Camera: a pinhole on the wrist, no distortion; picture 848 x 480 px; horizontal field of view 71.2 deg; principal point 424.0 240.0 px. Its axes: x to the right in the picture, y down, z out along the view. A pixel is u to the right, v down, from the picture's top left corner.
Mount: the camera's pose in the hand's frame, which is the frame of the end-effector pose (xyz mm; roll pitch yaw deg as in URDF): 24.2 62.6 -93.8 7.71 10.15 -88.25
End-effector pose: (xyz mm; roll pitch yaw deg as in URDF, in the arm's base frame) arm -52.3 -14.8 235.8 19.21 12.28 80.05
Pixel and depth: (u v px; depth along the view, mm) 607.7 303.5 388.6
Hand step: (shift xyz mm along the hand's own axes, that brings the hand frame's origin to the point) 19.1 -125.1 269.5
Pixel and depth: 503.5 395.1 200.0
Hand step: 51.2 0.8 103.5
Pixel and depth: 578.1 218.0 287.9
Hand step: -21.2 -62.6 172.4
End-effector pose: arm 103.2 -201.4 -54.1 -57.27 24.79 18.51
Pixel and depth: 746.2 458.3 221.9
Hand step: 80.3 -95.3 112.2
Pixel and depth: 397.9 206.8 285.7
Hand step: -28.8 23.8 185.0
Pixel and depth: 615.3 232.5 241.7
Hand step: -7.6 -57.4 127.8
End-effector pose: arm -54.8 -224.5 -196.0 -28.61 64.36 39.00
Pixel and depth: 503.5 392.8 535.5
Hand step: 94.4 -102.9 434.1
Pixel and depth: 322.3 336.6 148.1
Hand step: 28.3 61.3 58.3
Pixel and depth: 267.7 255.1 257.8
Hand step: -4.5 83.5 170.5
